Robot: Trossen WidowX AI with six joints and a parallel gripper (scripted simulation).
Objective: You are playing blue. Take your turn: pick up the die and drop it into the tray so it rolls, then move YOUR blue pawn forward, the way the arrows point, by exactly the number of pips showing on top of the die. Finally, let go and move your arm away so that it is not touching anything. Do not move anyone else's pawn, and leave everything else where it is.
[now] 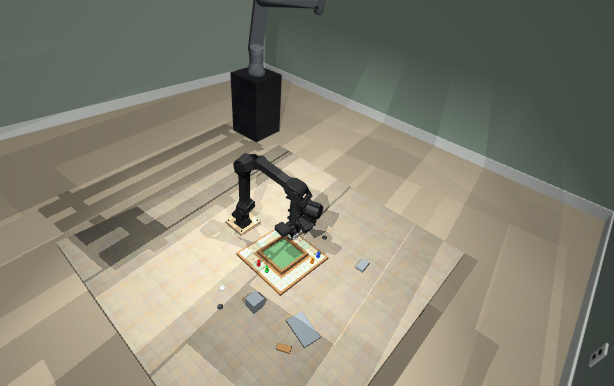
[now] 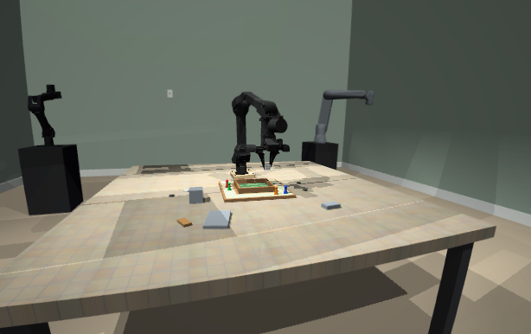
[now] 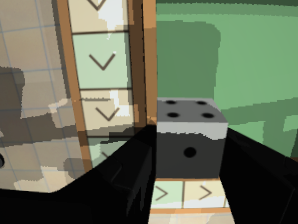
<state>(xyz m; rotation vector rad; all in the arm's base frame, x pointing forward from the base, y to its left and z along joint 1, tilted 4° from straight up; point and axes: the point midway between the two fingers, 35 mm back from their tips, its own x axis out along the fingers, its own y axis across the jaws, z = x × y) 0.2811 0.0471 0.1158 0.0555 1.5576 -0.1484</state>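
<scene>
My gripper tip is now 110 mm short of the blue pawn, 40 mm to the right of it and 70 mm above it. From my gripper tip the other things lie so: orange pawn 110 mm ahead, 70 mm below; then white die right at my gripper tip; then green tray 10 mm behind, 60 mm to the right, 90 mm below.
</scene>
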